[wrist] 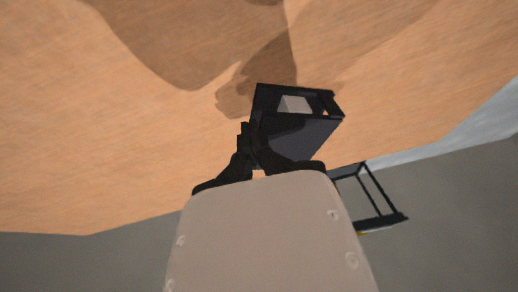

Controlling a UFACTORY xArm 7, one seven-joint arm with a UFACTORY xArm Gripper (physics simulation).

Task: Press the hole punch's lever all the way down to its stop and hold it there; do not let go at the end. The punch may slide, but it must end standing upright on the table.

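Frame: origin at the arm's base, x back, y down, z right, level; metres.
Where they show: gripper, fingertip midpoint: (252, 130).
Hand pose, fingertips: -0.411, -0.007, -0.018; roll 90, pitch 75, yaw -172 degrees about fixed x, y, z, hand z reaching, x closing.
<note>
After its pixels a point has its place, as x, y, z.
The hole punch (300, 137) {-0.457, -0.009, -0.061} is a dark, boxy thing with a smooth slanted dark face and a light grey block inside its open frame. It stands on the table near the middle of the wrist view. My gripper (252, 130) {-0.411, -0.007, -0.018} is shut, with nothing between its fingers. The black fingertips are at the left edge of the punch and overlap it in the view. Whether they touch it, and how far down the lever is, I cannot tell. The fingers hide the punch's lower left part.
The wooden table top (125, 155) {-0.393, 0.046, 0.202} spreads around the punch, with shadows of the arm across its upper part. A black open frame (382, 220) stands beyond the table's edge at the lower right, over grey floor (460, 215).
</note>
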